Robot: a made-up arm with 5 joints.
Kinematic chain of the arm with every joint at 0, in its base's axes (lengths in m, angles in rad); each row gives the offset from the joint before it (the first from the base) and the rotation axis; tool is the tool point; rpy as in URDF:
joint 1: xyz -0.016 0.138 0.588 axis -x
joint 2: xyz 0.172 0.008 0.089 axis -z
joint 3: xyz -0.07 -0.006 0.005 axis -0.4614 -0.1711 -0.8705
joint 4: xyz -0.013 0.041 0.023 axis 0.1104 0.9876 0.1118
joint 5: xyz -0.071 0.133 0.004 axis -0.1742 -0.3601 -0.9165
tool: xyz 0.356 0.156 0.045 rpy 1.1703 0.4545 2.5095
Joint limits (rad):
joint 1: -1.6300..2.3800
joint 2: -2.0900..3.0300
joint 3: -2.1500..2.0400
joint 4: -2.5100..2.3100
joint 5: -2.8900..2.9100
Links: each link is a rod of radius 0.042 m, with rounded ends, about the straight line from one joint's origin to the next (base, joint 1, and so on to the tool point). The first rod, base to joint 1, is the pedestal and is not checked.
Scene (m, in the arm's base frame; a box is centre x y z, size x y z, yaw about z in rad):
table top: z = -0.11
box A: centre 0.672 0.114 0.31 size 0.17 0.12 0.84 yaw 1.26
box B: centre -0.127 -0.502 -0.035 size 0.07 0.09 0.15 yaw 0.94
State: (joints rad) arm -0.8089 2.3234 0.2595 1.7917 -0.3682
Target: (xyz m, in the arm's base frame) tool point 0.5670 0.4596 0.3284
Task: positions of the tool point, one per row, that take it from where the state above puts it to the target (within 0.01 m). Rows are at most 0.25 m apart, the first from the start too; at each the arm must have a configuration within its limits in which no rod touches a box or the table.
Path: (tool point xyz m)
1: 0.5545 -0.1313 0.4610
2: 0.6157 -0.1448 0.6347
3: 0.6553 -0.0683 0.8045
4: 0.6692 0.0862 0.9270
5: 0.6943 0.2628 0.8454
6: 0.6862 0.3982 0.7013
7: 0.6433 0.4677 0.5179
8: 0.5670 0.4596 0.3284

